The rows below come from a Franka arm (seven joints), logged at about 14 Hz.
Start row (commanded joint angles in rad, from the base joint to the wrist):
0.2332 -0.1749 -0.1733 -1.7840 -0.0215 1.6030 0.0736
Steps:
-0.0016 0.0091 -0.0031 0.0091 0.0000 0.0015 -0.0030
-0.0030 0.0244 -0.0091 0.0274 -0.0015 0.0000 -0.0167
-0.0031 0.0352 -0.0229 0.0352 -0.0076 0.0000 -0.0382
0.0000 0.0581 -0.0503 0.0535 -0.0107 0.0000 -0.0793
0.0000 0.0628 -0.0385 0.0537 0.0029 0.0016 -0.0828
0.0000 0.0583 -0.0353 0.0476 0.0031 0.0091 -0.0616
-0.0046 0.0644 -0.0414 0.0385 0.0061 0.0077 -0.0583
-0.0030 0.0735 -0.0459 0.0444 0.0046 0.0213 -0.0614
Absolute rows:
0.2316 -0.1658 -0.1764 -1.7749 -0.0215 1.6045 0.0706
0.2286 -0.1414 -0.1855 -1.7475 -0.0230 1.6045 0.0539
0.2255 -0.1062 -0.2084 -1.7123 -0.0306 1.6045 0.0157
0.2255 -0.0481 -0.2587 -1.6588 -0.0413 1.6045 -0.0636
0.2255 0.0147 -0.2972 -1.6051 -0.0384 1.6061 -0.1464
0.2255 0.0730 -0.3325 -1.5575 -0.0353 1.6152 -0.2080
0.2209 0.1374 -0.3739 -1.5190 -0.0292 1.6229 -0.2663
0.2179 0.2109 -0.4198 -1.4746 -0.0246 1.6442 -0.3277

